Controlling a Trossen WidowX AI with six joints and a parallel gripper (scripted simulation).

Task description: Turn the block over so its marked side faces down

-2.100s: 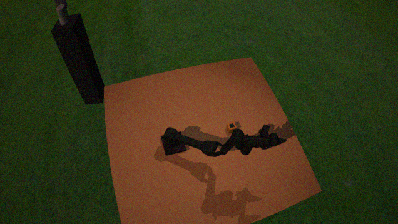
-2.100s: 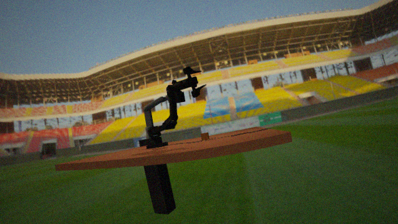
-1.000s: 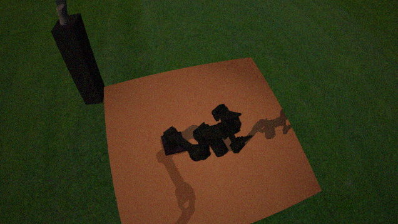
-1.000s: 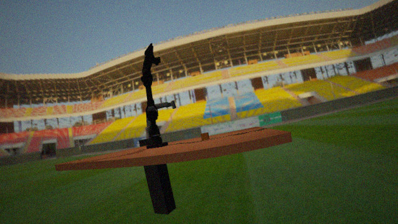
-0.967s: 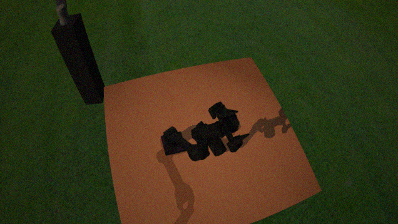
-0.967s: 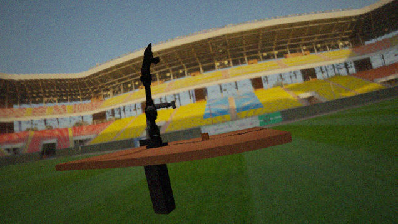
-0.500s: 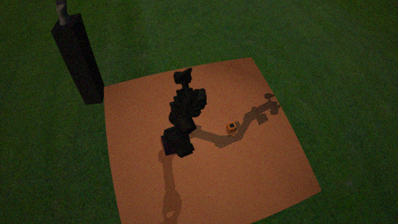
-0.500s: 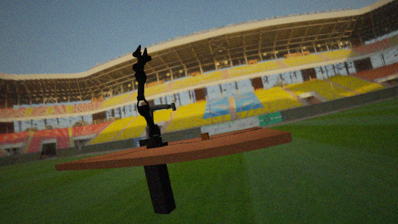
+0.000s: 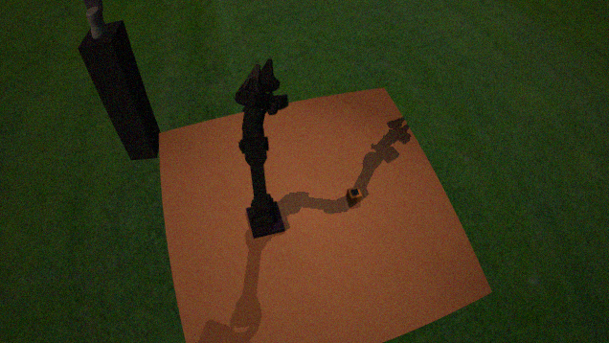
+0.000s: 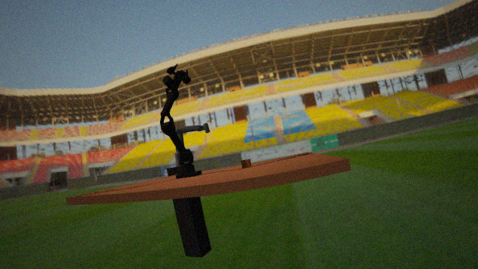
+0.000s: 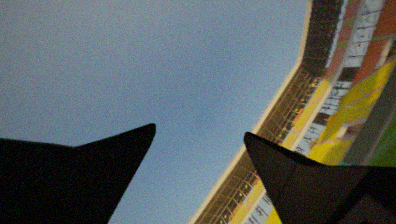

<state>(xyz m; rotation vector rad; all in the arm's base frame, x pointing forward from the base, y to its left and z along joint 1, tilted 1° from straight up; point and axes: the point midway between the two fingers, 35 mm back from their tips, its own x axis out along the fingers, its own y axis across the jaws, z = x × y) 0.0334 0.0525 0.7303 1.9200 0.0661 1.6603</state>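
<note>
The block lies 35 cm ahead of my gripper tip, 3 cm to the left of it and 75 cm below it.
</note>
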